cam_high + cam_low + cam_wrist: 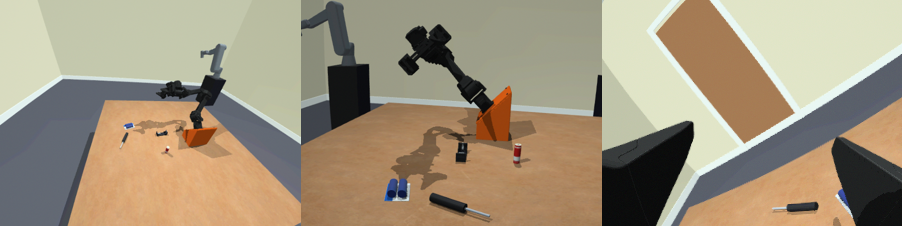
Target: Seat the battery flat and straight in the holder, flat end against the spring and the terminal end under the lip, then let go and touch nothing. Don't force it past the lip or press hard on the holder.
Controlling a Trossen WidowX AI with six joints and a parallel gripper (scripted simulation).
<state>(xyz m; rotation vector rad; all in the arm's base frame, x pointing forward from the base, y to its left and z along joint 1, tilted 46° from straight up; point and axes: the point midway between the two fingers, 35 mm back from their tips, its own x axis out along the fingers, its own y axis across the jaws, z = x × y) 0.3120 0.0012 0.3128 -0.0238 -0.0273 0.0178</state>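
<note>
Now: gripper tip 320 mm above the battery, 310 mm to the right of it and 20 mm past it. The rest, counted from my gripper tip: black-handled screwdriver 340 mm below, 280 mm ahead, 150 mm to the left.
</note>
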